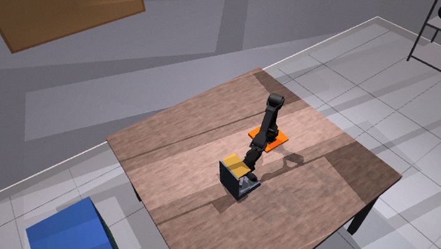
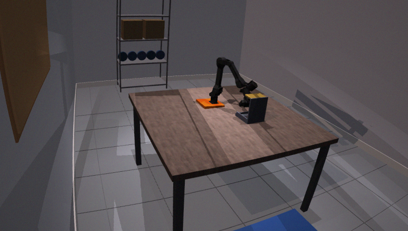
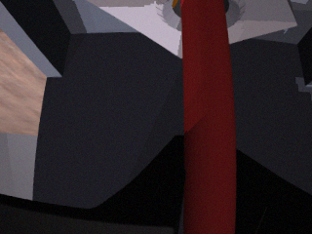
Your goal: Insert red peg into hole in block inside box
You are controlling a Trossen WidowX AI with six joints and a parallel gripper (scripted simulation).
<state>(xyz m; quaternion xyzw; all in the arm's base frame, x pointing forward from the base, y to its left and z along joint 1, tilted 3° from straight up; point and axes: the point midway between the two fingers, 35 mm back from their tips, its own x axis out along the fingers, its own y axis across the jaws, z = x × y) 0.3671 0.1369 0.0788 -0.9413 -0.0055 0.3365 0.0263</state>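
Right now the yellow roof is 2 cm behind my gripper tip and 12 cm above it. Round my gripper tip: red peg 3 cm behind, 1 cm below.
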